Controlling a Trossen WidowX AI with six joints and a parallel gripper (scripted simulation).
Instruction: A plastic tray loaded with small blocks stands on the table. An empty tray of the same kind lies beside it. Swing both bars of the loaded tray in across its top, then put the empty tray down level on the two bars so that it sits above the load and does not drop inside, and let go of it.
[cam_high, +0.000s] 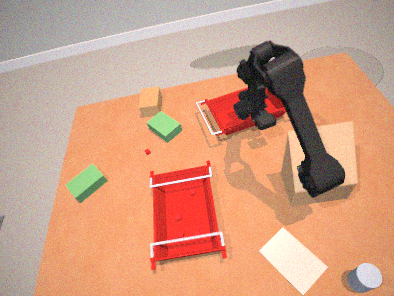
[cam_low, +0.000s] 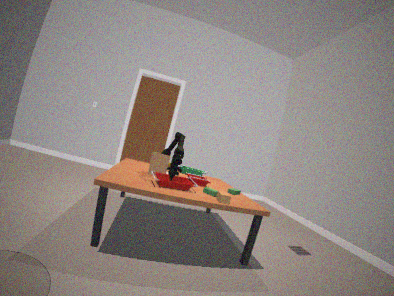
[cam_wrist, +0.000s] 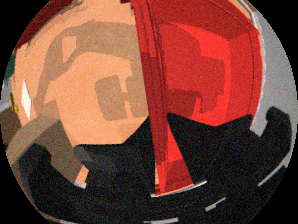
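Now: the red tray 1 cm ahead of my gripper tip, 8 cm to the right of it and 2 cm above it. The rest, counted from my gripper tip: tan block 37 cm ahead, 28 cm to the right; tiny red cube 42 cm ahead, 3 cm to the right, 2 cm below; white sheet 7 cm ahead, 47 cm to the left, 2 cm below.
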